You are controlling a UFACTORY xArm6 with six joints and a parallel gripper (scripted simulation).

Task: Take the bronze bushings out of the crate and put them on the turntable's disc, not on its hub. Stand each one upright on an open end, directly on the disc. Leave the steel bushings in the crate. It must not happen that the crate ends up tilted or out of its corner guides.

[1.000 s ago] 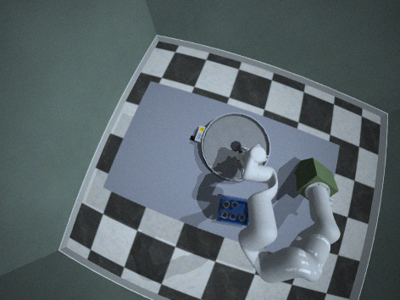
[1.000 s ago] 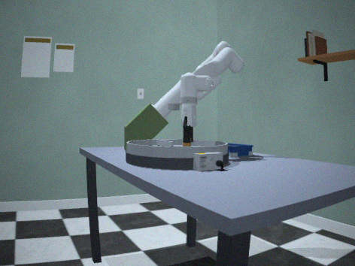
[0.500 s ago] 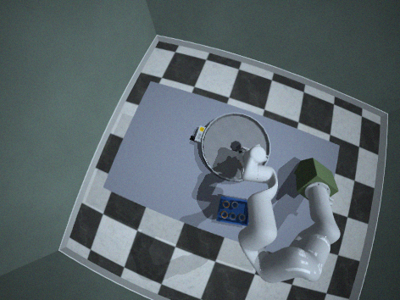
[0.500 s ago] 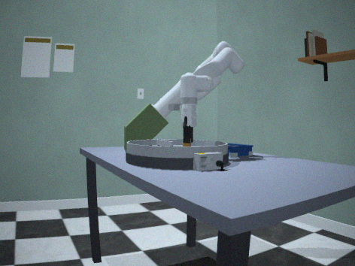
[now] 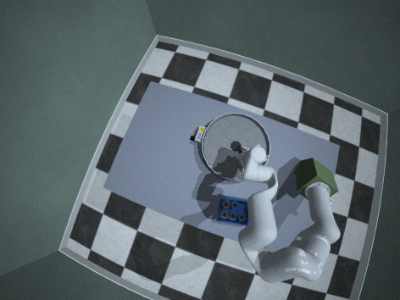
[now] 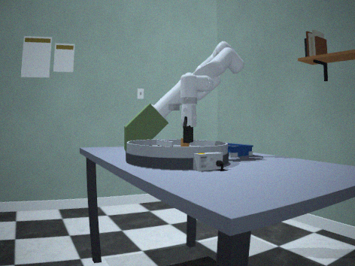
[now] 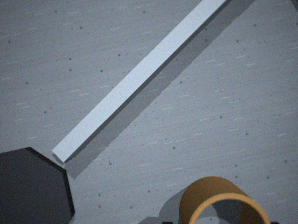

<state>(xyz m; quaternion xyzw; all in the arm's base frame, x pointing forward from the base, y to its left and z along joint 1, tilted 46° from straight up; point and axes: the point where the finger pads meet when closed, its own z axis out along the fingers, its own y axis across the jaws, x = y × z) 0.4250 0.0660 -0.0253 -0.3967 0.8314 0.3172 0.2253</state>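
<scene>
My hand is 90 mm past the blue crate, 270 mm to the right of it and 70 mm above it. Round my hand: round turntable disc: 80 mm ahead, 80 mm to the right, 40 mm below; turntable: 100 mm ahead, 80 mm to the right, 40 mm below.
</scene>
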